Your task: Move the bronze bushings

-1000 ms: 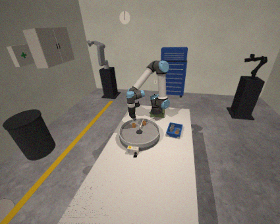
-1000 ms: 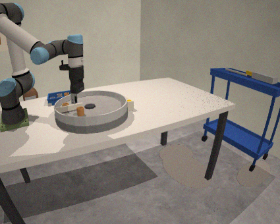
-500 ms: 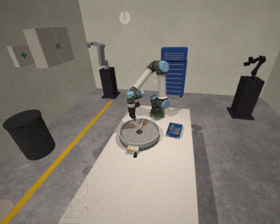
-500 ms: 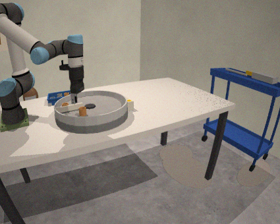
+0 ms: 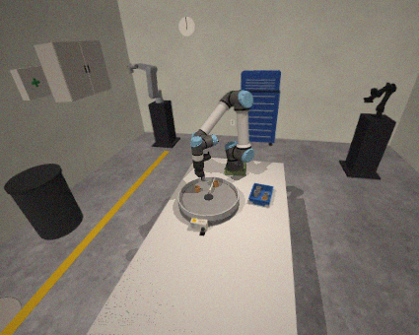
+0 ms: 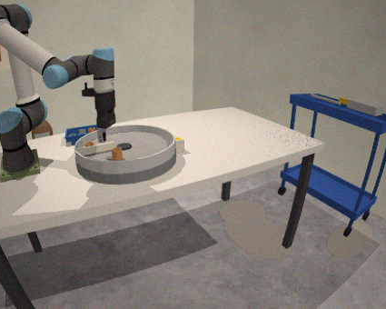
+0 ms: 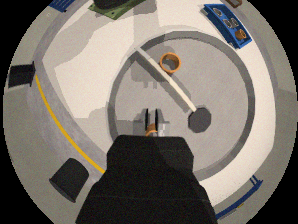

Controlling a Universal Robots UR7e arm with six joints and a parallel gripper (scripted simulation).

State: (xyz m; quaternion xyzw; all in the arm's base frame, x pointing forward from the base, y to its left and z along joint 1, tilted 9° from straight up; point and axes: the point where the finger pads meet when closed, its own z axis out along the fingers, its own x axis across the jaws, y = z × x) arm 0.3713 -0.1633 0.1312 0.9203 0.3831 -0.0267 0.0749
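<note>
Now: the blue crate 420 mm to the left of my hand, 110 mm below it and 30 mm behind it. Round my hand: grey turntable: 100 mm ahead, 80 mm below, 60 mm to the left.
</note>
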